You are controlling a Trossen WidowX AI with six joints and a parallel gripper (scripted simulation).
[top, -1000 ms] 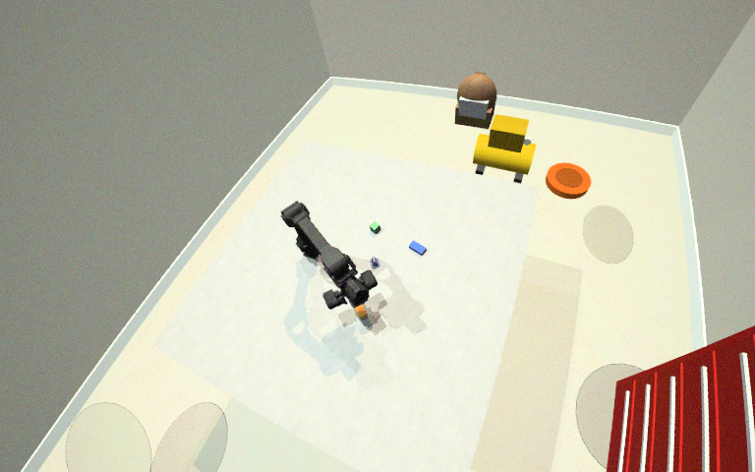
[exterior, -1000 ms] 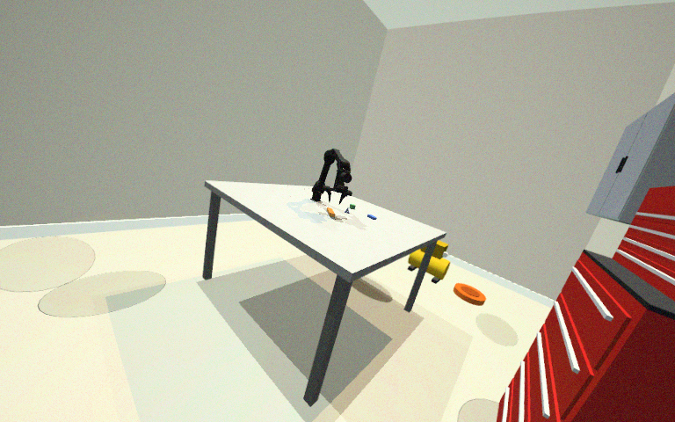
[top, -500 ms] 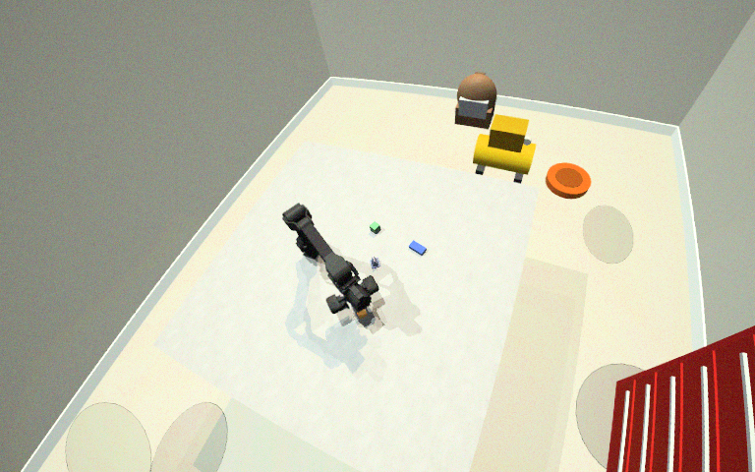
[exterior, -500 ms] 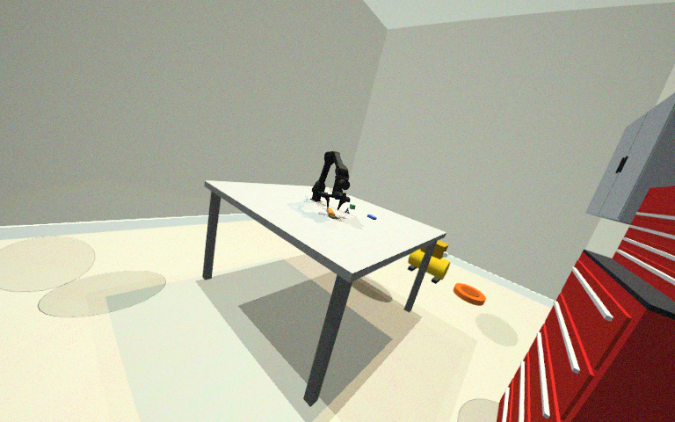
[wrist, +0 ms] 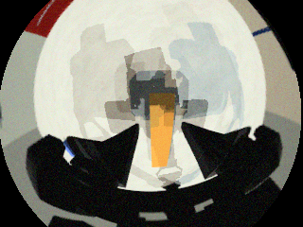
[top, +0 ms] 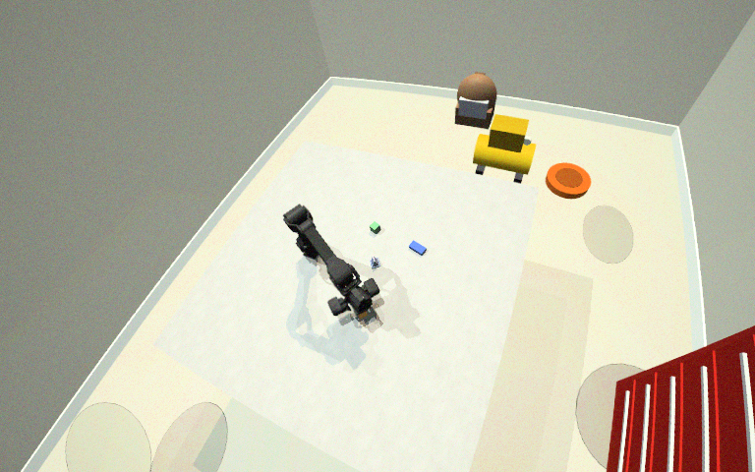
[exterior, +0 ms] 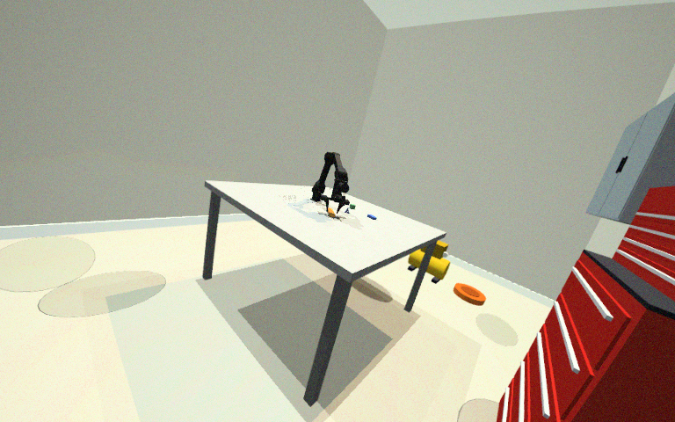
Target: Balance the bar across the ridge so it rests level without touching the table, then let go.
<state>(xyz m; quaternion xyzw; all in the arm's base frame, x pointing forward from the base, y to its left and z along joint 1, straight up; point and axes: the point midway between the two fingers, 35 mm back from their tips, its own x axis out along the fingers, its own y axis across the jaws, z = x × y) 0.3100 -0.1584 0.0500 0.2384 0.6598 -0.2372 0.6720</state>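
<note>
My gripper tip is 2 cm past the orange bar, 2 cm to the right of it and 1 cm above it. The rest, counted from my gripper tip: small blue block (12 cm ahead, 32 cm to the left, 1 cm below); green ridge block (9 cm behind, 35 cm to the left).
</note>
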